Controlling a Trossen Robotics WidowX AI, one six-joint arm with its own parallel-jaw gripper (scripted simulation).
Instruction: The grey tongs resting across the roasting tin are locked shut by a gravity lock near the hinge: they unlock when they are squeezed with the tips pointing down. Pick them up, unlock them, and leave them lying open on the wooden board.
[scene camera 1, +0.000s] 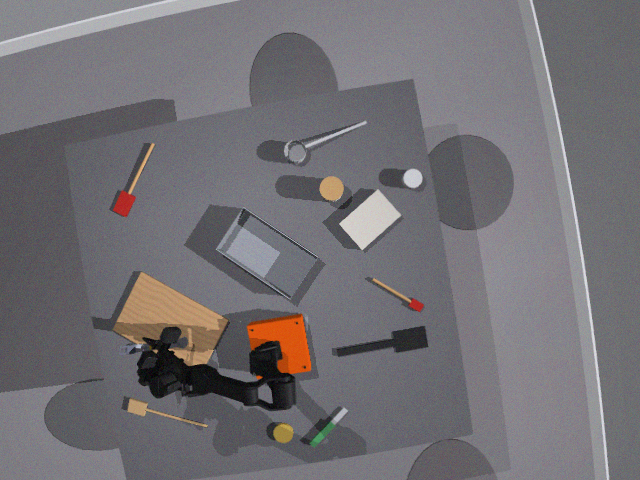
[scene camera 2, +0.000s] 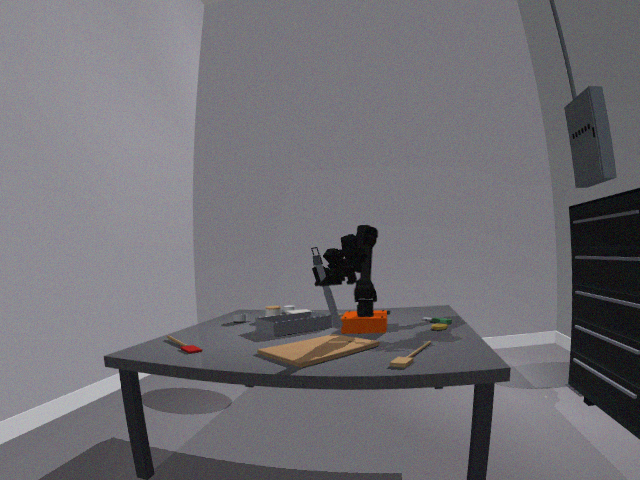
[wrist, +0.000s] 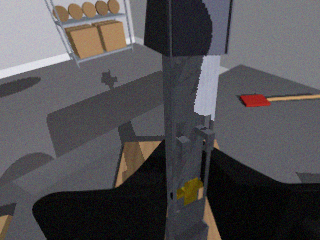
Observation:
In view: my gripper (scene camera 1: 141, 340), a black spatula (scene camera 1: 404, 340), a white block (scene camera 1: 375, 214) and a wooden board (scene camera 1: 152, 305).
My gripper shows as well in scene camera 2 (scene camera 2: 317, 284) and in the wrist view (wrist: 180, 144). The wooden board is seen too in scene camera 2 (scene camera 2: 305, 353). The wrist view misses the black spatula: it is out of frame. The wrist view misses the white block: it is out of frame.

